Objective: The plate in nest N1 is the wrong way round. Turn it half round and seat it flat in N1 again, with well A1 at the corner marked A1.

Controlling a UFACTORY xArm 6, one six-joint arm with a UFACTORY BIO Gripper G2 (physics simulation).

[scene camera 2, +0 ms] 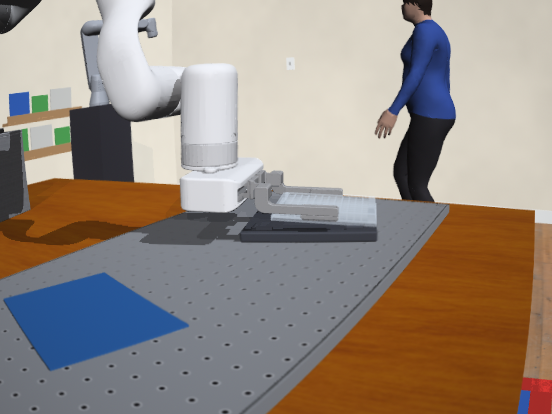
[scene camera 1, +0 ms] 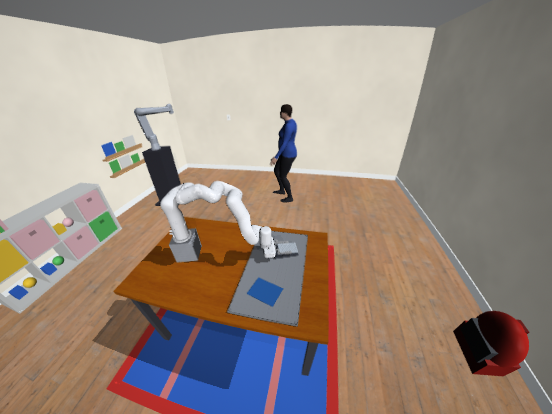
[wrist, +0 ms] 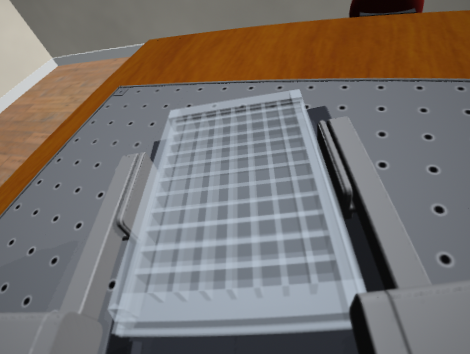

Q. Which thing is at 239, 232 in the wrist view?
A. A clear well plate.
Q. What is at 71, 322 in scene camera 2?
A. A flat blue square.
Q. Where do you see a clear well plate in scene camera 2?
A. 353, 210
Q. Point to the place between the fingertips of the gripper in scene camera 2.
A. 340, 204
